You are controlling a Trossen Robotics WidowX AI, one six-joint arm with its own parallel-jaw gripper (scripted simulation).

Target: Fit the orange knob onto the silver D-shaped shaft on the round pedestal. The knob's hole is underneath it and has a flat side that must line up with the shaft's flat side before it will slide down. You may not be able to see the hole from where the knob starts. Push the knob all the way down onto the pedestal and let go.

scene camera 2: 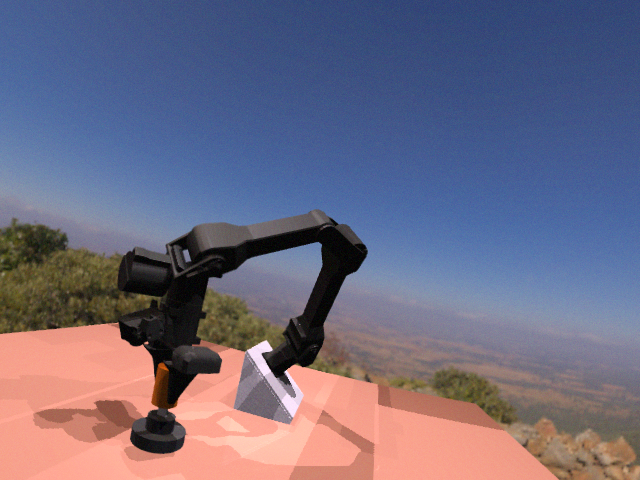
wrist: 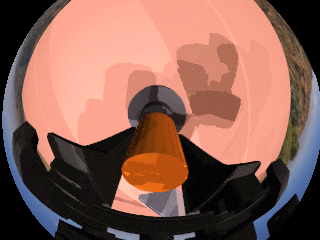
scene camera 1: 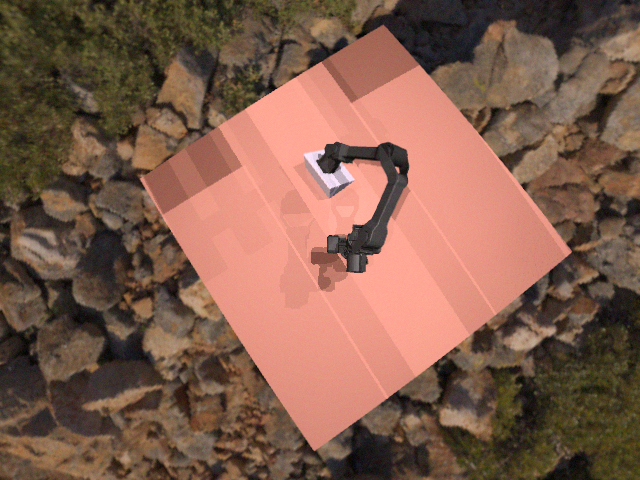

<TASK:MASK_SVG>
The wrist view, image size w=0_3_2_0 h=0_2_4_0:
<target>my gripper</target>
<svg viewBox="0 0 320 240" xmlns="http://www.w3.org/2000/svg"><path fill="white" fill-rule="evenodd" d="M297 193L267 221L267 240L300 203ZM12 135L13 160L25 187L45 207L81 225L80 229L59 219L56 240L121 240L108 228L140 235L139 240L168 240L168 236L193 232L195 237L184 240L257 240L253 221L279 203L289 181L289 169L281 159L272 161L267 179L260 184L255 175L260 160L223 164L191 139L177 135L188 164L187 180L181 184L185 216L133 215L111 207L135 127L89 145L49 132L48 143L55 157L49 172L36 151L39 136L29 121L25 120Z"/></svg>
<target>orange knob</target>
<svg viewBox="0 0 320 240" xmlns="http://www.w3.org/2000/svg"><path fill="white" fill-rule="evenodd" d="M148 113L137 124L135 136L132 137L124 164L121 165L123 167L121 168L121 173L123 173L124 179L128 181L128 184L141 189L141 191L171 191L171 189L180 187L187 180L188 164L184 159L183 148L181 148L179 136L177 136L175 128L176 124L172 117L161 112Z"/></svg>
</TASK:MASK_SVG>
